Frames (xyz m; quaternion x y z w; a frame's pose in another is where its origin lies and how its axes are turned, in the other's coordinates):
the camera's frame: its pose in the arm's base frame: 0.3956 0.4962 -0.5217 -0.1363 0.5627 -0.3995 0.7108
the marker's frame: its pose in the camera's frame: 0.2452 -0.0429 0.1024 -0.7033 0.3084 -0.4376 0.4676
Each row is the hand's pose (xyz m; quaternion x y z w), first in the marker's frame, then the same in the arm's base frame.
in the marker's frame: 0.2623 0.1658 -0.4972 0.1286 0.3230 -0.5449 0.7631
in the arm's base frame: 0.2884 0.2003 -0.0806 0.8752 -0.1081 0.3613 0.3029
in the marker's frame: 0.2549 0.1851 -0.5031 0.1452 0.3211 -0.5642 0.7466
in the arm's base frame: 0.2692 0.2096 -0.0787 0.8797 -0.0811 0.3672 0.2911
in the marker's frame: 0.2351 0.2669 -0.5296 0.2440 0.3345 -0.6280 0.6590
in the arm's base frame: 0.1870 0.2388 -0.0650 0.8735 0.0401 0.4261 0.2320
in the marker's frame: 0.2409 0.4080 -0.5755 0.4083 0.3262 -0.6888 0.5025
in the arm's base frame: 0.0441 0.2519 -0.0271 0.8284 0.2147 0.5067 0.1047
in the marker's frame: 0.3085 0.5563 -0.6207 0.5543 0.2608 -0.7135 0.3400
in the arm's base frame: -0.1080 0.2071 0.0318 -0.7600 -0.3598 -0.5384 0.0562
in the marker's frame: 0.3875 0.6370 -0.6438 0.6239 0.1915 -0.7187 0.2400
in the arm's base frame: -0.1921 0.1428 0.0775 -0.7127 -0.4360 -0.5247 0.1632
